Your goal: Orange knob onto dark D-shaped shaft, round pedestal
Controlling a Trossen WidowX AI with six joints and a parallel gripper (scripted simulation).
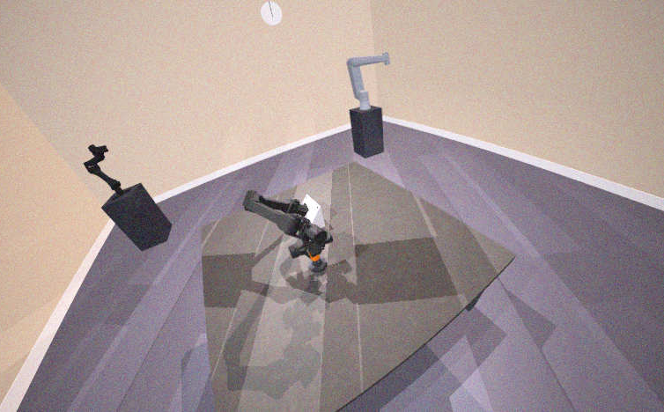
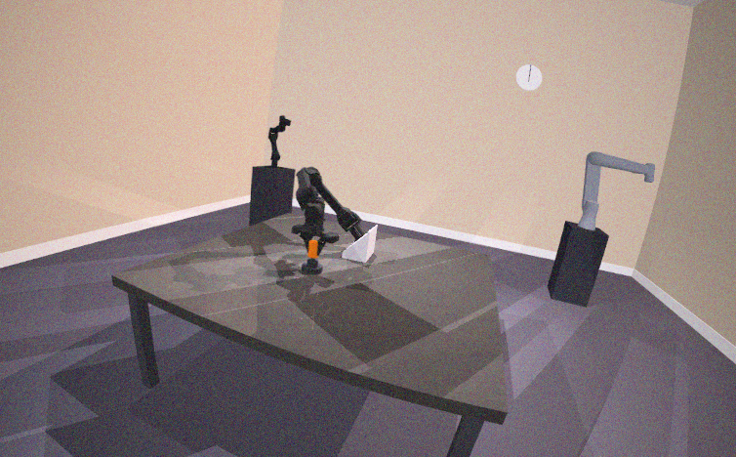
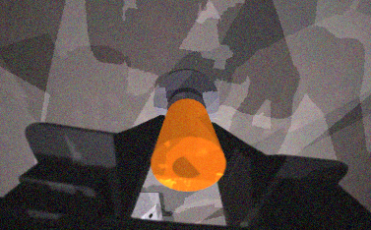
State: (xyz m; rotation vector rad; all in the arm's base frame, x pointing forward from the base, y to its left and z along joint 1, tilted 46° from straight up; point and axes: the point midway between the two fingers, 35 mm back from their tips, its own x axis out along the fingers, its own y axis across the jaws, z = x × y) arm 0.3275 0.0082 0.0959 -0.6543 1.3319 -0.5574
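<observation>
Now: gripper tip 2 cm below the orange knob. Round my gripper tip: round pedestal (4 cm below).
</observation>
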